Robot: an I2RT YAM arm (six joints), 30 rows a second.
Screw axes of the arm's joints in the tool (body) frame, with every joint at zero. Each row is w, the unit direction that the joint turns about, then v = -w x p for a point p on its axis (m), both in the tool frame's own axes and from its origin. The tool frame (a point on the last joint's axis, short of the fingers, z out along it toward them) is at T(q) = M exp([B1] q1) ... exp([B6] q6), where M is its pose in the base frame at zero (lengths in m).
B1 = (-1, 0, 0, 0, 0.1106, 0)
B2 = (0, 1, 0, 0.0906, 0, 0.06)
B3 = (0, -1, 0, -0.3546, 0, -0.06)
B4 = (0, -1, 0, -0.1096, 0, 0)
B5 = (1, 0, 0, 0, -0.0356, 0)
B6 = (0, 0, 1, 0, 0, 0)
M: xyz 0.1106 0 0.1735 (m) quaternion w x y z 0.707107 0 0.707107 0
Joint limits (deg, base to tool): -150..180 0..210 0..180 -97..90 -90..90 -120..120
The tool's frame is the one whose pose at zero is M.
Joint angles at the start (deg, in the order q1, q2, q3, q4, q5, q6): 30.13 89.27 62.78 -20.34 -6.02 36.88
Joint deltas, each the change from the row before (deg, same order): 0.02 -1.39 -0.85 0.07 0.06 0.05; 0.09 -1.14 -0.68 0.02 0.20 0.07; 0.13 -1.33 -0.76 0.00 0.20 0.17; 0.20 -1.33 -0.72 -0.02 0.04 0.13; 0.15 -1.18 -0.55 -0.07 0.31 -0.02; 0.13 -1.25 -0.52 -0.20 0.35 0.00; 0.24 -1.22 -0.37 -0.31 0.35 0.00
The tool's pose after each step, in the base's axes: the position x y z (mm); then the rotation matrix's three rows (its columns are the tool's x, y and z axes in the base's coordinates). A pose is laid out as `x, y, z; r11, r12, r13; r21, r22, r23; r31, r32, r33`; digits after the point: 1 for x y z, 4 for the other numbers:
285.6, 170.2, 245.1; -0.8365, -0.0739, 0.5429; 0.2052, 0.8765, 0.4354; -0.5080, 0.4756, -0.7181
281.8, 168.4, 247.4; -0.8321, -0.0762, 0.5494; 0.2080, 0.8754, 0.4364; -0.5141, 0.4774, -0.7126
277.4, 166.5, 250.2; -0.8272, -0.0782, 0.5564; 0.2122, 0.8734, 0.4384; -0.5203, 0.4807, -0.7059
272.7, 165.0, 253.1; -0.8233, -0.0834, 0.5615; 0.2143, 0.8703, 0.4434; -0.5257, 0.4853, -0.6986
268.8, 163.5, 256.0; -0.8175, -0.0876, 0.5692; 0.2159, 0.8697, 0.4439; -0.5340, 0.4858, -0.6920
264.7, 161.6, 259.1; -0.8116, -0.0907, 0.5772; 0.2182, 0.8693, 0.4434; -0.5419, 0.4858, -0.6858
260.4, 160.3, 262.6; -0.8059, -0.0954, 0.5843; 0.2191, 0.8687, 0.4441; -0.5499, 0.4860, -0.6793

